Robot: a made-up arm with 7 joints. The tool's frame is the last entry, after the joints. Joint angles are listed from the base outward.
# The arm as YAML. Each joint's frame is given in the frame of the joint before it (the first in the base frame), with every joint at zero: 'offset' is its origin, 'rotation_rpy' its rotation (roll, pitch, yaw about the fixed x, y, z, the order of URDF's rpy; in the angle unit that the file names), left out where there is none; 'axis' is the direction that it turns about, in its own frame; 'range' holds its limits. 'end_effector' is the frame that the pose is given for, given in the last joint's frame.
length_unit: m
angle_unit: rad
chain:
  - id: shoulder
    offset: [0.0, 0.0, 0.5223]
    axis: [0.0, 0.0, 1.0]
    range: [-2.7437, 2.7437]
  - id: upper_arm
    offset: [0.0, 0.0, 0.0]
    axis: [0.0, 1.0, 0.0]
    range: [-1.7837, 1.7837]
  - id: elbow
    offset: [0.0, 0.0, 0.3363]
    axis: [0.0, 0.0, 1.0]
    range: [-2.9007, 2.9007]
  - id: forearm
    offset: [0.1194, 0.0, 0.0]
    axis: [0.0, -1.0, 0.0]
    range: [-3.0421, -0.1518]
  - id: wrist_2
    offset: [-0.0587, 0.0, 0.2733]
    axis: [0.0, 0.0, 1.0]
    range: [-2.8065, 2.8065]
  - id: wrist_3
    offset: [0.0, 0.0, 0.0]
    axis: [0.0, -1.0, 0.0]
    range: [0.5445, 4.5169]
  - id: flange
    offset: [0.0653, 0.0, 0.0]
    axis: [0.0, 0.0, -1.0]
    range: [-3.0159, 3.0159]
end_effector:
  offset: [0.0, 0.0, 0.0]
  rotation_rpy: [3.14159, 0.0, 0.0]
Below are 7 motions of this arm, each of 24 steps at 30 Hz.
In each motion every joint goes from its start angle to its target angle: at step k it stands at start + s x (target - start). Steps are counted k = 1, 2, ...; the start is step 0. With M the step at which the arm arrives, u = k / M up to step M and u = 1 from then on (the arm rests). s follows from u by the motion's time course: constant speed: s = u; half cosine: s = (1 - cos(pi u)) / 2; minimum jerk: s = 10 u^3 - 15 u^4 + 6 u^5.
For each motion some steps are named. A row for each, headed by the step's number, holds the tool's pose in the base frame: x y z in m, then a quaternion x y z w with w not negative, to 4 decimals.
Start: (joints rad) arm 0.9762 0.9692 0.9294 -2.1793 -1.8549 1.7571 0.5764
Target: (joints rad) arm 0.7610 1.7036 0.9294 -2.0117 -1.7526 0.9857 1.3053
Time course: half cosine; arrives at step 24
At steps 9, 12, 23, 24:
9: -0.0973 0.4437 0.3520 0.4157 0.8176 0.2288 0.3263
12: -0.0849 0.4366 0.3064 0.4835 0.7659 0.2023 0.3723
23: -0.0753 0.3903 0.1980 0.5796 0.6216 0.1574 0.5030
24: -0.0754 0.3898 0.1972 0.5799 0.6204 0.1572 0.5041

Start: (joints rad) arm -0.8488 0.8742 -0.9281 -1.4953 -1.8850 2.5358 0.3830
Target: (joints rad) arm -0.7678 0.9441 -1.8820 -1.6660 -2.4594 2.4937 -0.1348
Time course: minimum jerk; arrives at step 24
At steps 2, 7, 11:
2: 0.0946 -0.5789 0.5536 0.6634 0.0297 -0.4689 0.5824
7: 0.0452 -0.5763 0.5775 0.6161 0.0742 -0.5610 0.5479
11: -0.0362 -0.5558 0.6353 0.5200 0.1408 -0.7119 0.4506

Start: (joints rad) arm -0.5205 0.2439 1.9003 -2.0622 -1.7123 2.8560 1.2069
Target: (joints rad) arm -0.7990 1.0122 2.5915 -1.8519 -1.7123 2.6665 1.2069
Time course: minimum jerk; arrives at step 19
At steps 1, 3, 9, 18, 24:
1: 0.0708 0.3726 0.8035 -0.5963 -0.5873 -0.5040 0.2133
3: 0.0719 0.3696 0.8097 -0.5961 -0.5820 -0.5054 0.2248
9: 0.1007 0.2932 0.9090 -0.5796 -0.4772 -0.5374 0.3840
18: 0.1568 0.0875 1.0140 -0.5104 -0.2722 -0.5969 0.5560
24: 0.1569 0.0868 1.0142 -0.5101 -0.2717 -0.5970 0.5563

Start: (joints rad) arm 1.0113 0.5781 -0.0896 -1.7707 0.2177 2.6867 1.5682
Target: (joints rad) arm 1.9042 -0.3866 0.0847 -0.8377 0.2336 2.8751 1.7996
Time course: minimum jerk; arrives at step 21
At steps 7, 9, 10, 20, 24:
7: 0.2347 0.5041 0.7894 -0.8788 0.2841 -0.0011 0.3834
9: 0.1366 0.4781 0.9175 -0.8231 0.2060 0.0421 0.5275
10: 0.0858 0.4423 0.9821 -0.7799 0.1638 0.0767 0.5992
20: -0.0078 0.0012 1.1927 -0.3503 -0.0359 0.3969 0.8476
24: -0.0076 0.0003 1.1927 -0.3493 -0.0361 0.3976 0.8477

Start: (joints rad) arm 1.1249 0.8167 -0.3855 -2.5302 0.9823 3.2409 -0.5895
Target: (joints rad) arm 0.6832 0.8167 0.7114 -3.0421 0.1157 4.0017 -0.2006
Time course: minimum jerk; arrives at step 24
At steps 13, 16, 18, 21, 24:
13: 0.1602 0.2638 0.4051 0.8809 0.4723 0.0164 0.0251
16: 0.1106 0.2661 0.4325 -0.8386 -0.5357 -0.0144 0.0977
18: 0.0893 0.2631 0.4510 -0.8129 -0.5574 -0.0126 0.1681
21: 0.0741 0.2584 0.4677 -0.7892 -0.5698 -0.0097 0.2290
24: 0.0715 0.2573 0.4709 -0.7845 -0.5715 -0.0091 0.2404

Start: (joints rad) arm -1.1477 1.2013 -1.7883 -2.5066 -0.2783 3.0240 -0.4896
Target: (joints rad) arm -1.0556 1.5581 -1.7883 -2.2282 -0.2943 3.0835 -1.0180
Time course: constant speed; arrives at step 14
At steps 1, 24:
1: -0.2822 -0.2990 0.6476 0.4907 -0.5799 -0.6289 0.1659
24: -0.2252 -0.4285 0.5962 0.6124 -0.1983 -0.7615 0.0759

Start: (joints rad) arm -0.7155 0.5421 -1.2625 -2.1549 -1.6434 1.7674 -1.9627
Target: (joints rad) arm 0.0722 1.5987 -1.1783 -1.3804 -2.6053 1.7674 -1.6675
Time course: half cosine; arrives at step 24
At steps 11, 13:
11: 0.1661 -0.5252 0.5469 -0.0356 -0.3018 0.8994 0.3143
13: 0.2501 -0.5135 0.5090 0.0991 -0.2861 0.9277 0.2183

